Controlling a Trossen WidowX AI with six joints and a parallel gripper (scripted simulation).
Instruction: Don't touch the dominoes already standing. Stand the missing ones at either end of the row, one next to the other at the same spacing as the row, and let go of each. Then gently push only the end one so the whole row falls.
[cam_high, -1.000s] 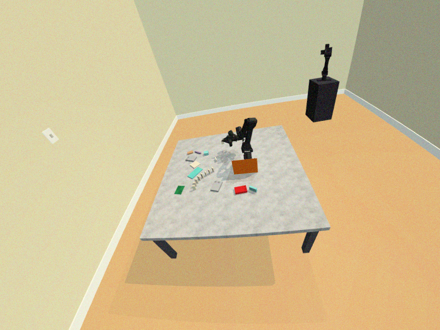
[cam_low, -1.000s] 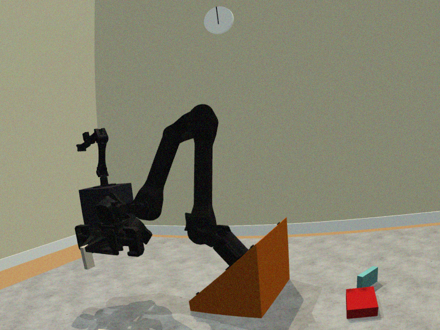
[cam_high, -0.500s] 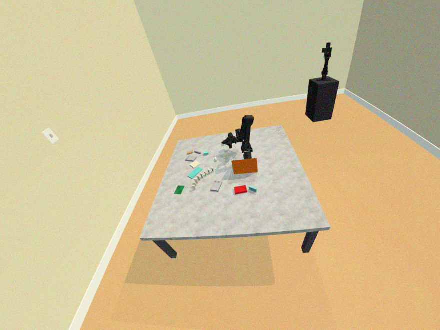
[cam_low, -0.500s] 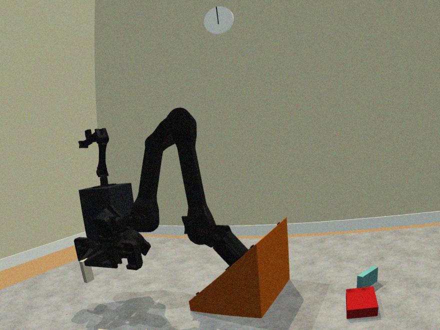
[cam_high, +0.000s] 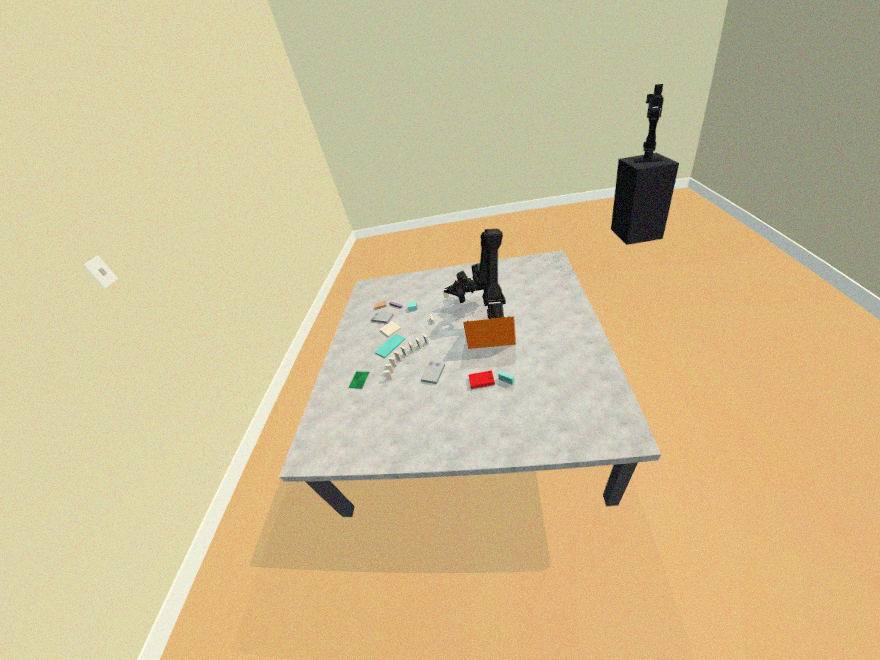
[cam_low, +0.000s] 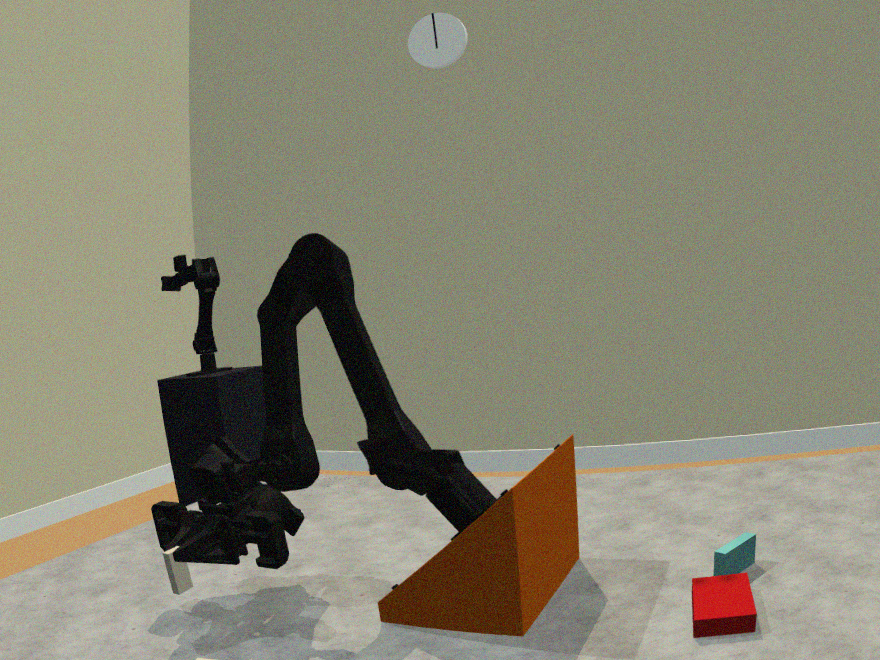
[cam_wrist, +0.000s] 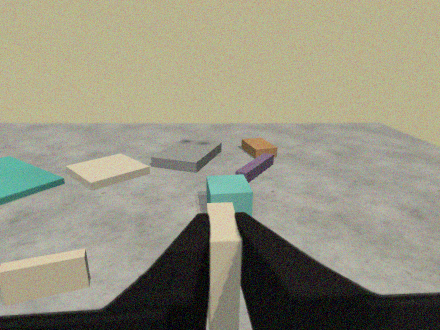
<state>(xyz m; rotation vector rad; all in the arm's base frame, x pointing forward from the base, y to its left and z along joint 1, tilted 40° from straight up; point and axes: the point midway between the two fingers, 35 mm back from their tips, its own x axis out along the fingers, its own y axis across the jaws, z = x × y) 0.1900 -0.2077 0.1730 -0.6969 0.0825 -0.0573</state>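
Now: the teal cube 190 mm ahead of my gripper tip, 30 mm to the right of it and 80 mm below it. Round my gripper tip: orange block (370 mm ahead, 100 mm to the right, 90 mm below); then purple bar (280 mm ahead, 80 mm to the right, 90 mm below); then cream tile (300 mm ahead, 120 mm to the left, 90 mm below).
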